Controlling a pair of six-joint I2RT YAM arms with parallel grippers.
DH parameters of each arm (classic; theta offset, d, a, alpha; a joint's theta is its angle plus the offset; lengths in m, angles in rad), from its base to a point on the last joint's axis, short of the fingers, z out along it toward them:
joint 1: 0 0.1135 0.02 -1.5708
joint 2: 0 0 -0.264 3.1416
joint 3: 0.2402 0 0.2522 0
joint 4: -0.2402 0 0.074 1.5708
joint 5: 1.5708 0 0 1.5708
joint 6: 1.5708 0.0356 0 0
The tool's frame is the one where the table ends.
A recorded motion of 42 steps. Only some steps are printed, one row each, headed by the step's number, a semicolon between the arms.
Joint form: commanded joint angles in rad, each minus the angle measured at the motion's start. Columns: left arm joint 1, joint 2, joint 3, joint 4, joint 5, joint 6; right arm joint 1, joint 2, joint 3, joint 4, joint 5, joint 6.
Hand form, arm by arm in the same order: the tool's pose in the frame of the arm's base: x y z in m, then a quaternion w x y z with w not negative. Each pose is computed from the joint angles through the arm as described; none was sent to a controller.
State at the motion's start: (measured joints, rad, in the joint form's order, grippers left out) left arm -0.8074 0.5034 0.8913 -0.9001 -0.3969 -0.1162; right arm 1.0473 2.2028 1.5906 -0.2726 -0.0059 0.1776
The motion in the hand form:
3: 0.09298 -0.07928 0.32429 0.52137 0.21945 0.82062 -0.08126; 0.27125 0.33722 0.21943 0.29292 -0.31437 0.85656 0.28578
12: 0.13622 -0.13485 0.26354 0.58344 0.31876 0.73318 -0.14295; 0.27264 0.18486 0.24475 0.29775 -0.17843 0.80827 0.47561
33: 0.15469 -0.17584 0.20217 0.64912 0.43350 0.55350 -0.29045; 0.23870 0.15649 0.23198 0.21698 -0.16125 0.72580 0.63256
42: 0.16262 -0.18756 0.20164 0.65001 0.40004 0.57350 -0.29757; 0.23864 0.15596 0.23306 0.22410 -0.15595 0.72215 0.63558
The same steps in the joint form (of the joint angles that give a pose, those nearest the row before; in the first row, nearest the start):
3: 0.0021 0.0924 -0.0698 0.1836 0.0496 0.0430; -0.1689 -0.2851 -0.1887 0.0455 -0.1773 0.0780
12: -0.0010 0.2895 -0.3675 0.8838 0.2452 0.2417; -0.5160 -0.7072 -0.6777 0.3757 -0.6333 0.3157
33: -0.0002 0.7280 -0.5954 1.8474 0.6744 0.3566; -0.5703 -0.8164 -0.9556 0.8351 -0.9678 0.6873
42: -0.0189 0.8096 -0.5560 1.9005 0.6089 0.2912; -0.5711 -0.8176 -0.9632 0.8694 -0.9563 0.7091

